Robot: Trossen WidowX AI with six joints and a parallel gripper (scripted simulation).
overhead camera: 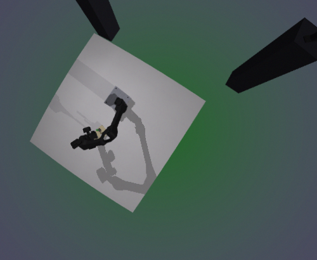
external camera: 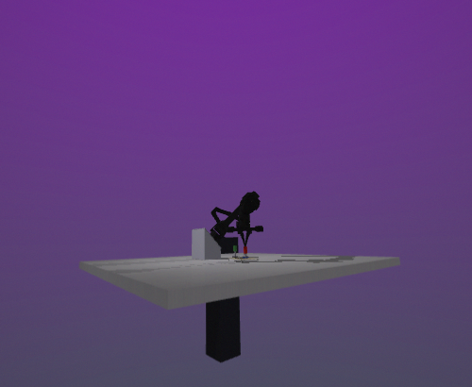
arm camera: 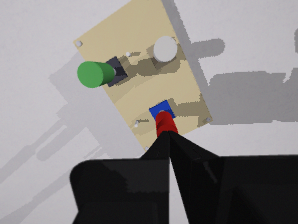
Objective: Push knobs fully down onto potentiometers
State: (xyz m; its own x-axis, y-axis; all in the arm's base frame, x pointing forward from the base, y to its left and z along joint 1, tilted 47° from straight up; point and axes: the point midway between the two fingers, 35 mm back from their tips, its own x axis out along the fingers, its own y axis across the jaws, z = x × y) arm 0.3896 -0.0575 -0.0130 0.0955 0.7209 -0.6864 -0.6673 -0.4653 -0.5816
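Now: gripper tip 20 mm above the red knob. The rest, counted from my gripper tip: white knob: 50 mm to the left, 50 mm behind, 30 mm below.
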